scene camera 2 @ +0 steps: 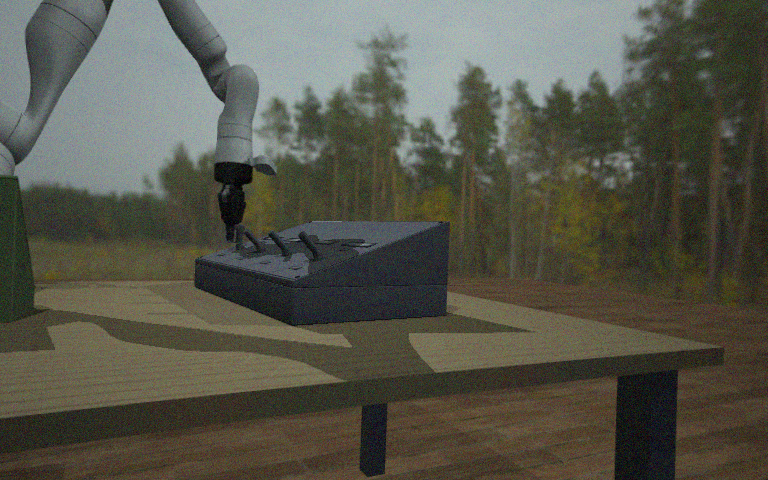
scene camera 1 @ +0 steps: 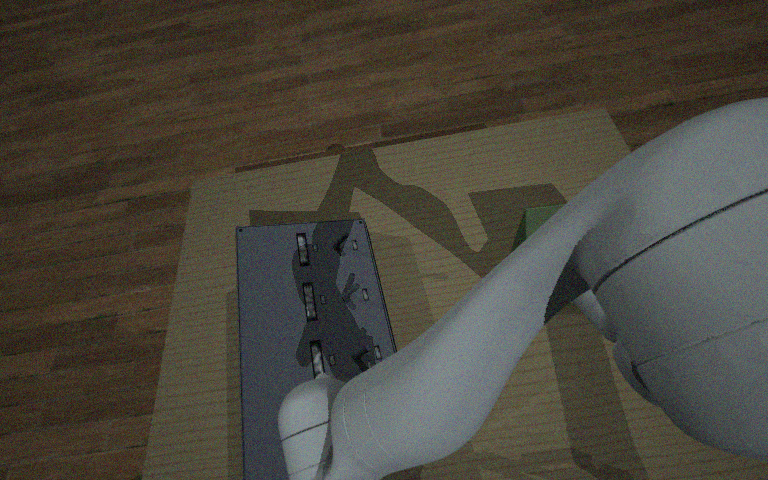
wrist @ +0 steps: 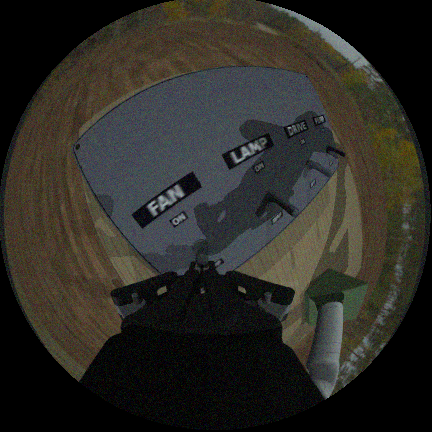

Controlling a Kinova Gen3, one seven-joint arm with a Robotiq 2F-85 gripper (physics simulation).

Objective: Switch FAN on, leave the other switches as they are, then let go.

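Seen in the pictures: gripper, fingertip midpoint: [scene camera 2: 231,242] [wrist: 202,263]; arm's base, link origin: [wrist: 329,309].
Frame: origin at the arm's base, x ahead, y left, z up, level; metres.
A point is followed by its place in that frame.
The grey-blue sloped switch box [scene camera 1: 271,294] @[x 0.583, y 0.048, z 0.045 m] [scene camera 2: 368,300] @[x 0.535, y -0.133, z -0.056 m] [wrist: 200,110] @[x 0.541, y 0.223, z 0.045 m] bears the labels FAN [wrist: 166,199] @[x 0.459, y 0.289, z 0.022 m], LAMP [wrist: 248,150] @[x 0.484, y 0.178, z 0.022 m], DRIVE [wrist: 297,128] @[x 0.511, y 0.057, z 0.022 m] and PUMP [wrist: 319,119] @[x 0.540, y -0.061, z 0.022 m]. My gripper [scene camera 2: 229,236] @[x 0.375, y 0.279, z 0.010 m] [wrist: 202,263] @[x 0.375, y 0.279, z 0.010 m] is shut and empty, low over the FAN row on the OFF side. The FAN lever [scene camera 2: 239,237] @[x 0.390, y 0.269, z 0.022 m] [wrist: 201,248] @[x 0.396, y 0.273, z 0.021 m] stands nearly upright, right beside the fingertips; whether they touch it I cannot tell. The LAMP lever [scene camera 2: 253,241] @[x 0.404, y 0.151, z 0.017 m] [wrist: 281,204] @[x 0.406, y 0.160, z 0.022 m], DRIVE lever [scene camera 2: 279,244] @[x 0.432, y 0.033, z 0.016 m] [wrist: 319,168] @[x 0.433, y 0.043, z 0.021 m] and PUMP lever [scene camera 2: 308,245] @[x 0.455, y -0.084, z 0.019 m] [wrist: 336,152] @[x 0.455, y -0.073, z 0.019 m] lean to OFF. The arm hides FAN in scene camera 1.
The box stands on a wooden table [scene camera 1: 205,254] @[x 0.835, y -0.122, z -0.086 m] [scene camera 2: 566,342] @[x 0.736, y -0.313, z -0.086 m]. The arm's green pedestal [scene camera 1: 540,217] @[x 0.068, y -0.067, z 0.079 m] [scene camera 2: 14,254] @[x 0.096, y -0.081, z -0.003 m] [wrist: 352,302] @[x 0.015, y -0.054, z 0.062 m] stands on the low side of the box. The arm [scene camera 1: 430,384] @[x 0.280, y 0.287, z 0.488 m] [scene camera 2: 235,101] @[x 0.372, y 0.265, z 0.295 m] reaches over from there and casts shadows across the levers.
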